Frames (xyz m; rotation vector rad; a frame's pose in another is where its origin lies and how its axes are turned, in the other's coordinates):
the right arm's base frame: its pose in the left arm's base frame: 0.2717 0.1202 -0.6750 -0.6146 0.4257 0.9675
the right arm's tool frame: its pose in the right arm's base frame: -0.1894 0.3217 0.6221 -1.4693 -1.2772 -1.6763
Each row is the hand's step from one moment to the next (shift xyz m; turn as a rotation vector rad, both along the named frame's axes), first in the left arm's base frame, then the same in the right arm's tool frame.
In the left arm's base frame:
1: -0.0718 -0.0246 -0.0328 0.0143 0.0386 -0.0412
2: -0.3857 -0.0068 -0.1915 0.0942 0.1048 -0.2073
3: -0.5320 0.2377 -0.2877 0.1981 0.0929 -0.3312
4: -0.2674 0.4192 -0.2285 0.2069 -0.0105 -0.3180
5: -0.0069 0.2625 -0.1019 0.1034 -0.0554 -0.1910
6: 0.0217 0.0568 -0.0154 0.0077 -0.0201 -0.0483
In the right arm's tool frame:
1: -0.0254 -0.0651 0.0442 -0.0153 0.0414 0.0380
2: -0.0803 -0.2746 0.3220 -0.1302 0.1743 0.1244
3: 0.0053 -0.2318 0.6071 -0.2586 0.2734 0.1264
4: 0.0985 0.0721 0.5334 -0.3062 0.2183 0.0513
5: 0.0623 0.1650 0.2196 -0.2065 0.0862 0.0129
6: 0.0141 0.0529 0.0306 -0.0518 0.0036 0.0101

